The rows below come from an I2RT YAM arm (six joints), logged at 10 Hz.
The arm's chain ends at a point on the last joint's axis. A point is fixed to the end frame.
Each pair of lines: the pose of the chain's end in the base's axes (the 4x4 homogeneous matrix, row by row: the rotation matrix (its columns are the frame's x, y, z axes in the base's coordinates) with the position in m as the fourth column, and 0 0 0 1 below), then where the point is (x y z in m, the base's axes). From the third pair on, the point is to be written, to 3 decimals.
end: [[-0.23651 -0.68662 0.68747 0.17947], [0.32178 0.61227 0.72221 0.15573], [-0.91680 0.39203 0.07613 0.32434], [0 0 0 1]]
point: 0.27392 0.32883 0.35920
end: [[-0.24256 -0.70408 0.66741 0.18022], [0.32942 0.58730 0.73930 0.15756], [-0.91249 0.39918 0.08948 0.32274], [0 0 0 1]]
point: 0.26984 0.33259 0.36057
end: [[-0.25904 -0.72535 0.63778 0.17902], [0.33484 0.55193 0.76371 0.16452], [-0.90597 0.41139 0.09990 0.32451], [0 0 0 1]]
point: 0.262 0.342 0.365
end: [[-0.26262 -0.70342 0.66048 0.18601], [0.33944 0.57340 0.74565 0.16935], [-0.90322 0.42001 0.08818 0.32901], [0 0 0 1]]
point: 0.274 0.345 0.368
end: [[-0.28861 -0.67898 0.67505 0.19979], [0.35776 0.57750 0.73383 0.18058], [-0.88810 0.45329 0.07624 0.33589], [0 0 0 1]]
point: 0.292 0.354 0.374
